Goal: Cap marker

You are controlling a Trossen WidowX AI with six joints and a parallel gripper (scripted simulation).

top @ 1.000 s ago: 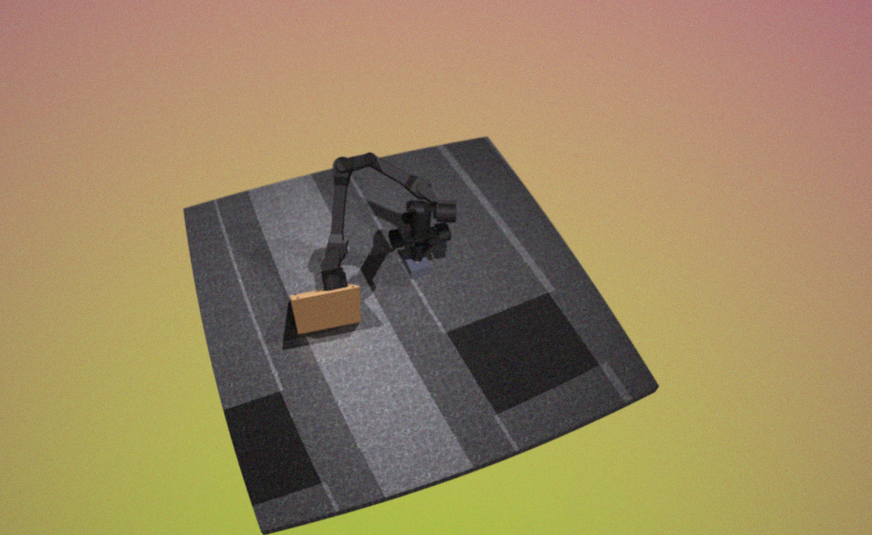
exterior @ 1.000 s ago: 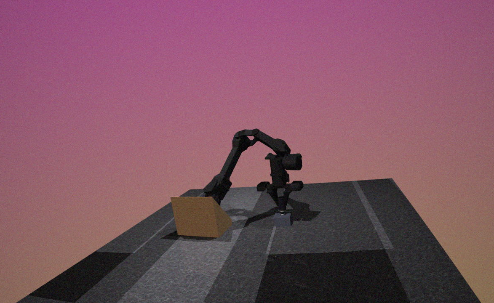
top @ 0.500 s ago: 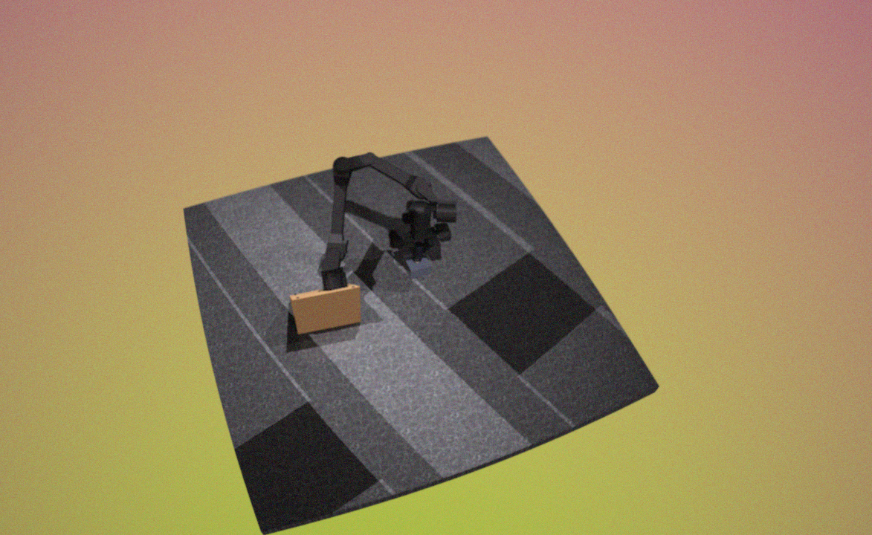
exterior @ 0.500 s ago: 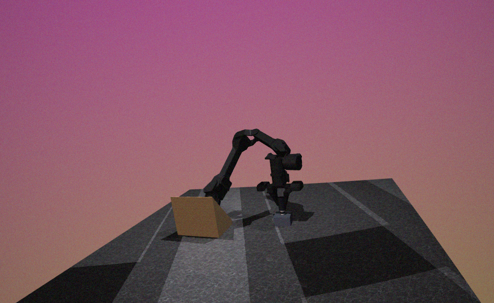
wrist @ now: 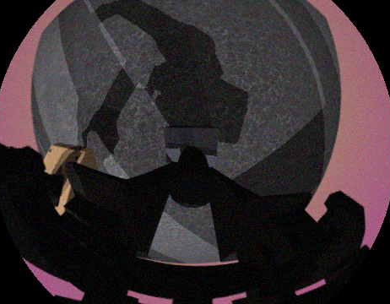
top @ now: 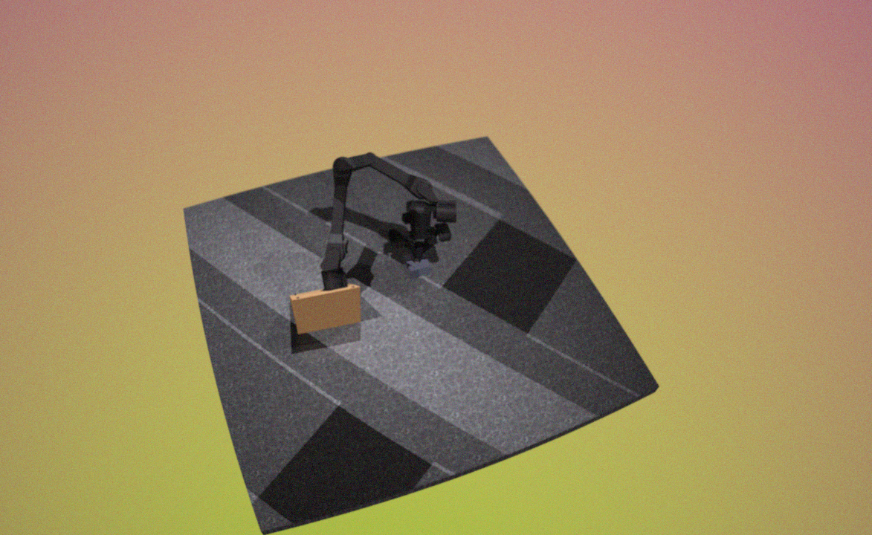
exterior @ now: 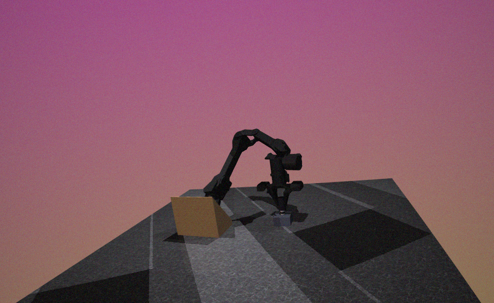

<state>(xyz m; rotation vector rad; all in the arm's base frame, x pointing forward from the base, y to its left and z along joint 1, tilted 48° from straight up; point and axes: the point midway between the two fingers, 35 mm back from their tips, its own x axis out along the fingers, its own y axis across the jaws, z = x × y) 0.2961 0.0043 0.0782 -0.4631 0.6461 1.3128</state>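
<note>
My gripper tip is now 1 cm below the dark marker cap. Also, from my gripper tip: grey holder block 6 cm below.
</note>
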